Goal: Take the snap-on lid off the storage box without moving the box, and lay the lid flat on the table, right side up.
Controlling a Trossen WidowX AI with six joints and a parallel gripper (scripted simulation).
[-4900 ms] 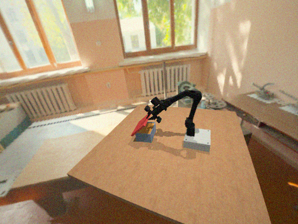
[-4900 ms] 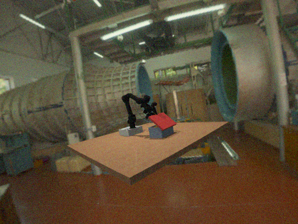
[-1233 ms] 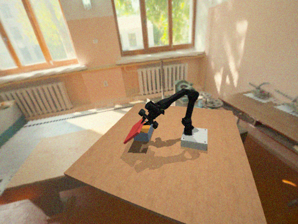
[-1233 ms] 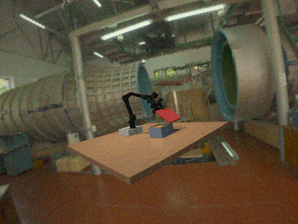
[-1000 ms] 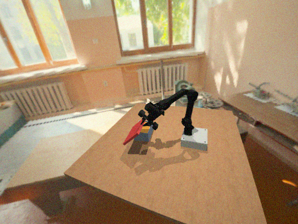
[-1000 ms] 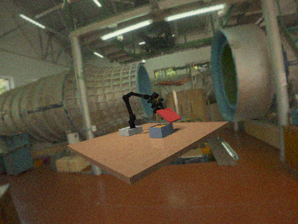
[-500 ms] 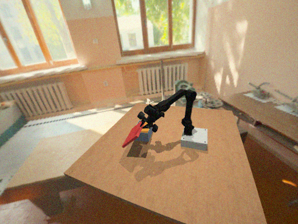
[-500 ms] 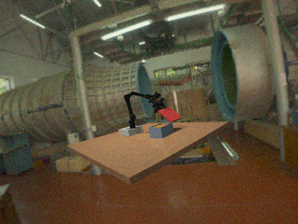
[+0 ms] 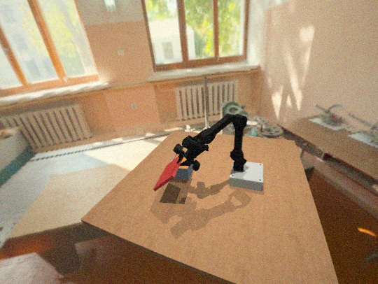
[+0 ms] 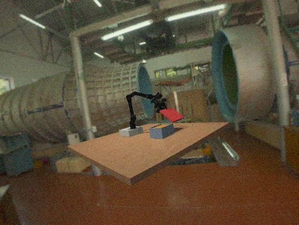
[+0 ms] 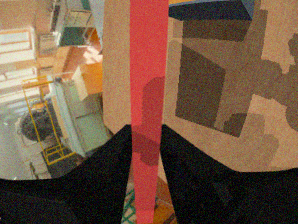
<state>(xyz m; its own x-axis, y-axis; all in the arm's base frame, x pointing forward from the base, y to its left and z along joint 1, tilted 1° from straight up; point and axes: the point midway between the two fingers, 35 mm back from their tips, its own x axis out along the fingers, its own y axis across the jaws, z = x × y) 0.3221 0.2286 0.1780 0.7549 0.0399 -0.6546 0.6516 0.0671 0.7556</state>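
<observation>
My gripper tip is 6 cm short of the red lid, 1 cm to the right of it and 5 cm above it. Also, from my gripper tip: storage box 8 cm ahead, 22 cm to the right, 18 cm below.
</observation>
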